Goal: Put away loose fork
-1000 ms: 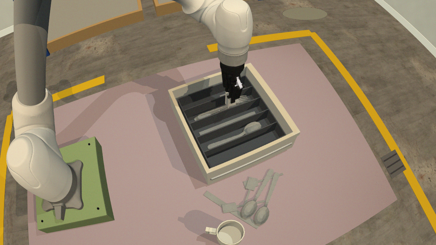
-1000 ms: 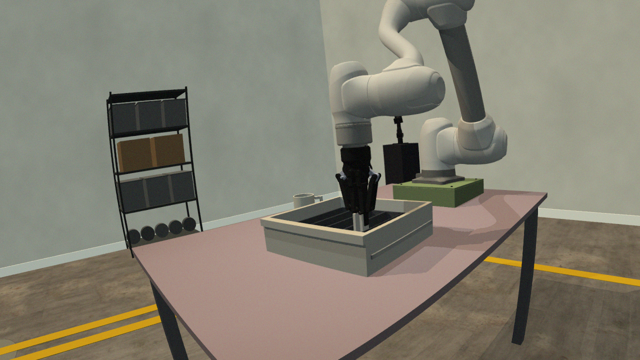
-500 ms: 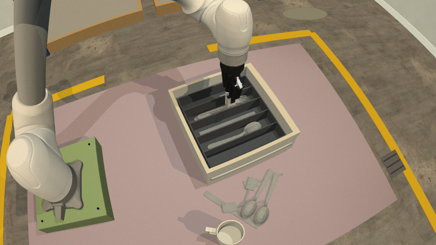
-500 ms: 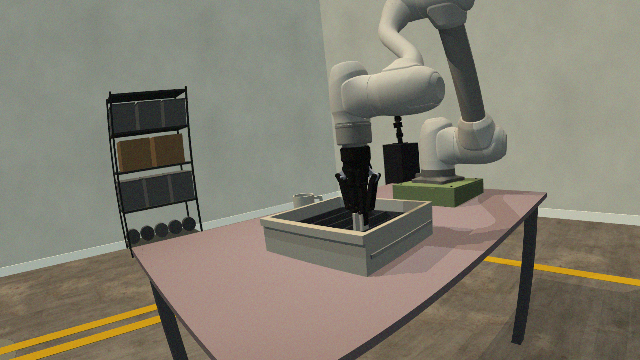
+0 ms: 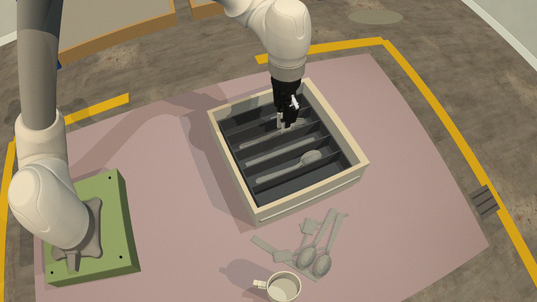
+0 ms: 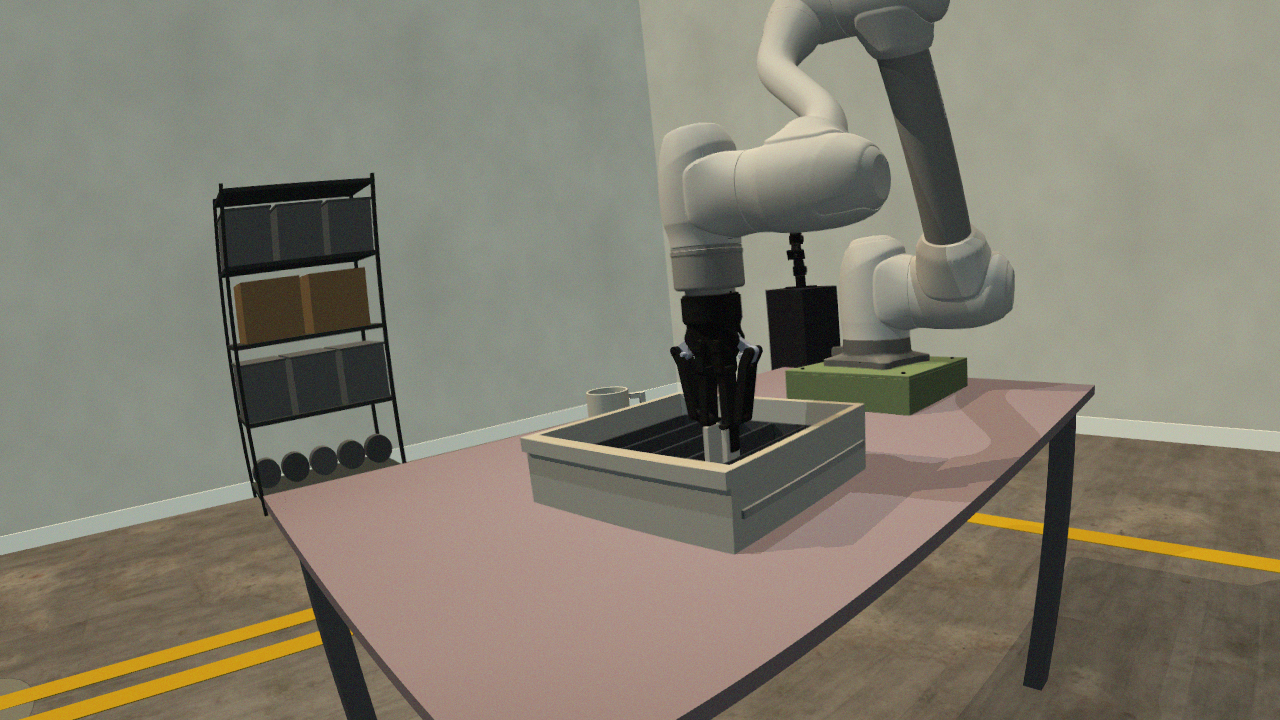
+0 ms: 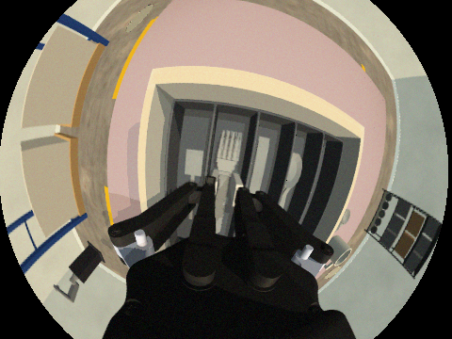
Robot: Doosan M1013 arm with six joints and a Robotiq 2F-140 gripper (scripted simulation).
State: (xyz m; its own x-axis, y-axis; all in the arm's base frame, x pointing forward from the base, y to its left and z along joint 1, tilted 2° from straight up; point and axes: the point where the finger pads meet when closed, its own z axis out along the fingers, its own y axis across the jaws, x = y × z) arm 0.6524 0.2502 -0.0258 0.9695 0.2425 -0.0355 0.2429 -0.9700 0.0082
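Right now the tray is 70 mm to the right of my hand, 20 mm below it and 20 mm behind it. From my hand the other things lie so: mug: 470 mm to the right, 100 mm behind, 30 mm below.
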